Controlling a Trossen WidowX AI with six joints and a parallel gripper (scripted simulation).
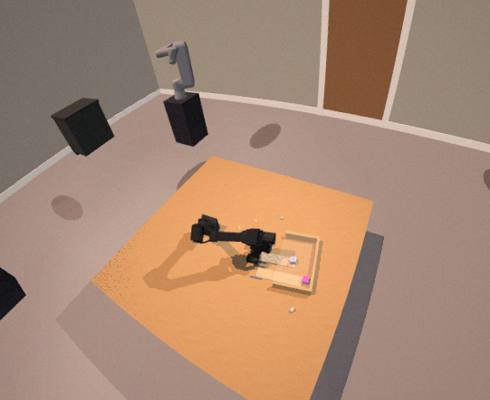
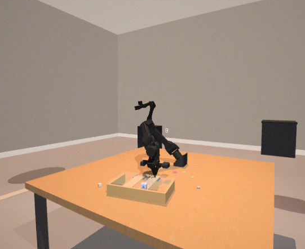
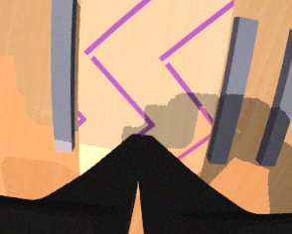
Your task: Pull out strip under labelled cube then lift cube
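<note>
The zigzag strip is 9 cm ahead of my gripper tip and 2 cm to the left of it. From my gripper tip the other things lie so: labelled cube: 19 cm ahead, 5 cm to the left, 2 cm above.
</note>
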